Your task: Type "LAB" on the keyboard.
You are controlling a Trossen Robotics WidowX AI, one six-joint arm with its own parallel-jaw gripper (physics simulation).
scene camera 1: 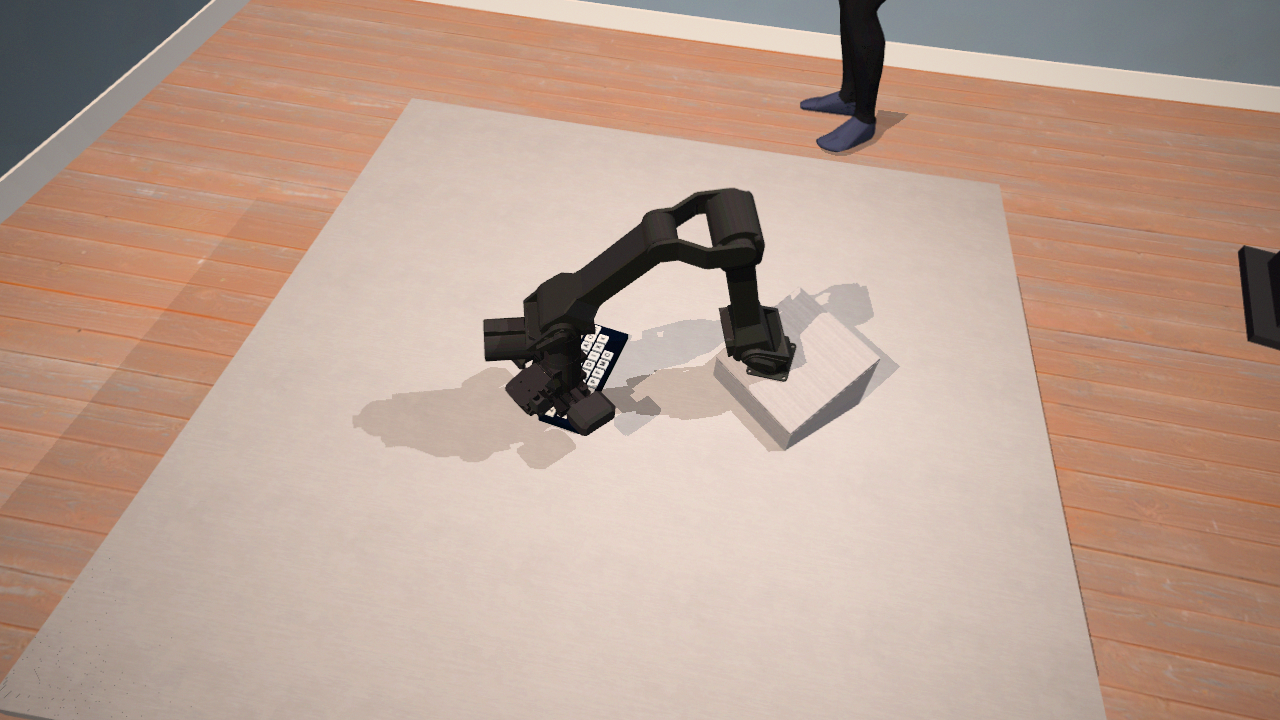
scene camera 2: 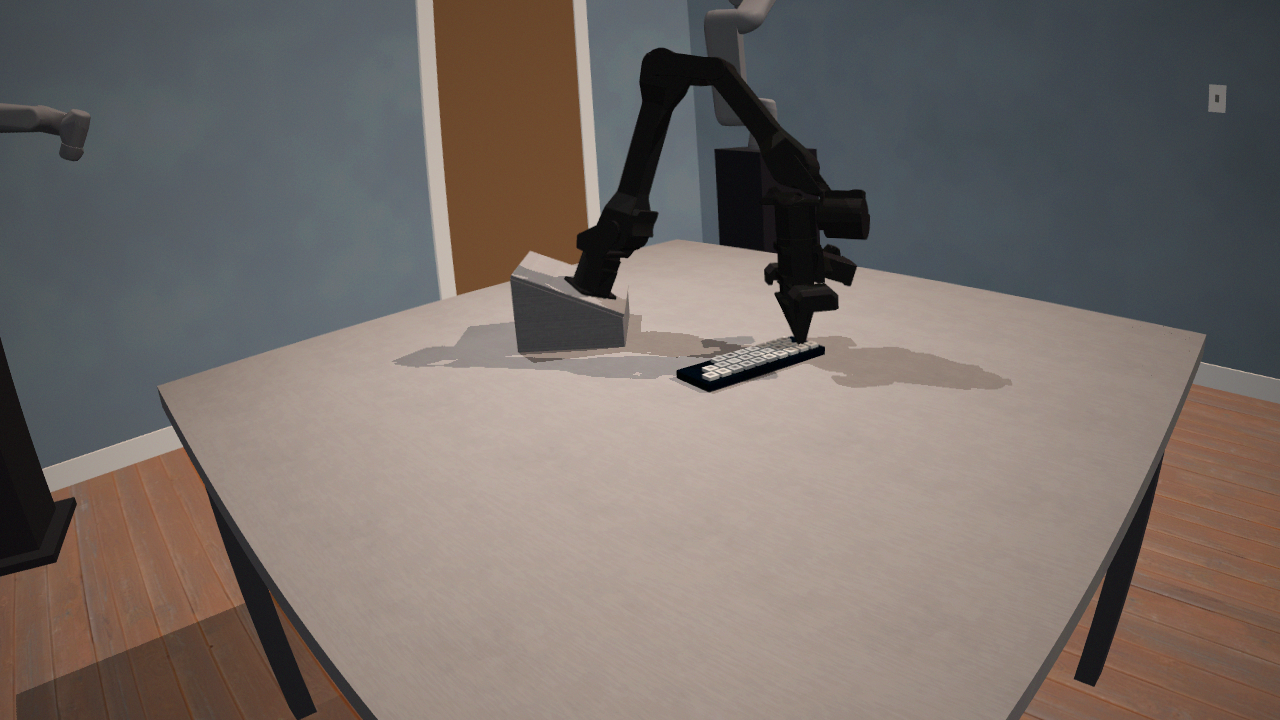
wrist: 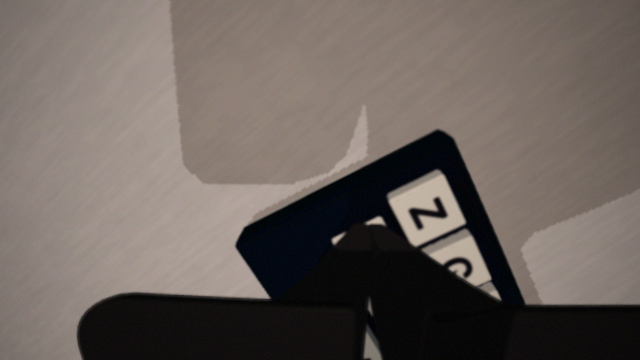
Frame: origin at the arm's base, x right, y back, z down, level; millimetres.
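Seen in the pictures: gripper, fingertip midpoint: [scene camera 1: 562, 414] [scene camera 2: 801, 343] [wrist: 367, 238]; arm's base, link origin: [scene camera 1: 771, 359] [scene camera 2: 589, 289].
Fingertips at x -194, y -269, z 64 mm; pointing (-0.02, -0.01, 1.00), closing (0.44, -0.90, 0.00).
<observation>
Pixels of each thing's middle, then the offset from my fingertips to it. "spot": a spot on its surface instead. Level surfaces: height alone.
- Z key, body centre: [wrist: 425, 209] dz -2, dx -3, dy -19 mm
- C, surface spot: [wrist: 462, 265] spot: dz -5, dx +17, dy -22 mm
- table, surface height: dz +11 mm
A dark blue keyboard [scene camera 1: 617, 340] [scene camera 2: 695, 376] [wrist: 300, 235] with white letter keys lies on the table, partly hidden by the arm in scene view 1. My gripper [scene camera 2: 800, 339] [wrist: 367, 238] is shut and empty, pointing down with its fingertips together at the keyboard's far right end in scene view 2. In the wrist view the tips cover most of one key, whose letter is hidden. The Z key [wrist: 427, 209] shows beside the tips, with a key that looks like G or C [wrist: 462, 265] below it. The L, A and B keys cannot be made out.
The arm's base stands on a grey sloped block [scene camera 1: 805, 385] [scene camera 2: 570, 322] on the table [scene camera 1: 626, 573] [scene camera 2: 671, 537]. A person's legs [scene camera 1: 861, 62] show beyond the table. A grey robot arm [scene camera 2: 726, 80] stands on a dark pedestal [scene camera 2: 741, 201] behind the table.
</observation>
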